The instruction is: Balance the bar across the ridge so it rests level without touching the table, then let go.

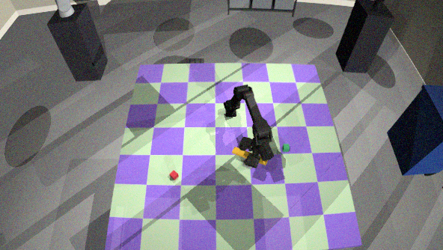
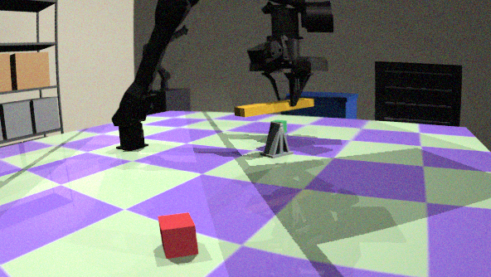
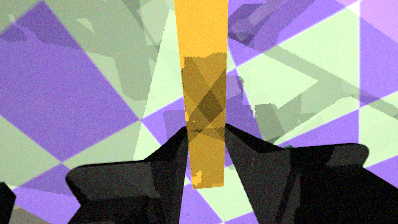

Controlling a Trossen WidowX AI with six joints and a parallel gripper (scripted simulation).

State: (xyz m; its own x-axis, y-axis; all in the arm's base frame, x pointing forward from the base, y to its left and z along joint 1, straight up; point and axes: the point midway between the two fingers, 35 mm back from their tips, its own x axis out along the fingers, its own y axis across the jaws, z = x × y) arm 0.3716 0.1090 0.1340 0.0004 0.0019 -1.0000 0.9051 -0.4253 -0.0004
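Right now my gripper tip is 4 cm above the grey triangular ridge, 3 cm to the left of it and 1 cm past it. From my gripper tip the other things lie so: green cube 20 cm to the left, 11 cm behind, 8 cm below; then yellow bar 3 cm to the right, 1 cm behind; then red cube 43 cm to the right, 8 cm below, 6 cm ahead.
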